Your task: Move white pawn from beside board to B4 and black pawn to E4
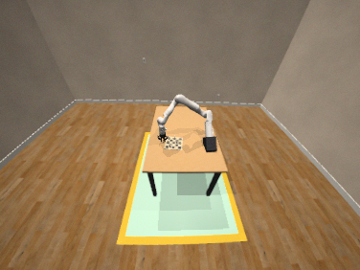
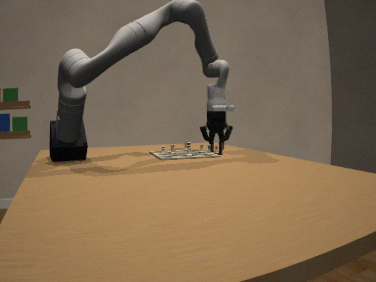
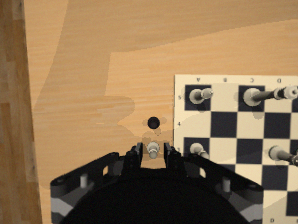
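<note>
Right now my hand is 10 mm past the black pawn, 40 mm to the left of it and 10 mm above it. Round my hand: chessboard: 140 mm behind, 20 mm to the left, 20 mm below.
</note>
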